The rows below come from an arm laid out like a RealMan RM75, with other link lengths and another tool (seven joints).
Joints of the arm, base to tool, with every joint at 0 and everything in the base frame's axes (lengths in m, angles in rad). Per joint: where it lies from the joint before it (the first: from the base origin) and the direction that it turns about. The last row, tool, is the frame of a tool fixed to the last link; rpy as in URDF.
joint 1: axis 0 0 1 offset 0 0 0.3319
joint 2: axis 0 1 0 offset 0 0 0
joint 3: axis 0 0 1 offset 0 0 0.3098
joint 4: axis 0 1 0 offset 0 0 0
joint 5: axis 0 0 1 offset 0 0 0.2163
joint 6: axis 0 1 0 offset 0 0 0
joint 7: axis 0 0 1 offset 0 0 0.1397
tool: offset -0.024 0.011 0.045 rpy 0 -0.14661 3.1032
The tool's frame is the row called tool.
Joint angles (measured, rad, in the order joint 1, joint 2, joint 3, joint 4, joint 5, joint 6, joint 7), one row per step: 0.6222, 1.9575, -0.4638, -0.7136, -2.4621, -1.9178, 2.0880; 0.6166, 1.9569, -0.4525, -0.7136, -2.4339, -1.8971, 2.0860; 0.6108, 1.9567, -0.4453, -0.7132, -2.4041, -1.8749, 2.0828; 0.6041, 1.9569, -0.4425, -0.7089, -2.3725, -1.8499, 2.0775; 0.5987, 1.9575, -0.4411, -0.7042, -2.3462, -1.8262, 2.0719; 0.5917, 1.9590, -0.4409, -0.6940, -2.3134, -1.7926, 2.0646
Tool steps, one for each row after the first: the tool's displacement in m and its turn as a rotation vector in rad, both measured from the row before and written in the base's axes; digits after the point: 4 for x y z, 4 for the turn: 0.0003, 0.0047, 0.0033, 0.0426, 0.0162, -0.0057; 0.0003, 0.0046, 0.0030, 0.0416, 0.0146, -0.0040; 0.0006, 0.0041, 0.0020, 0.0394, 0.0145, -0.0040; 0.0008, 0.0036, 0.0014, 0.0338, 0.0108, -0.0038; 0.0015, 0.0044, 0.0007, 0.0411, 0.0137, -0.0086
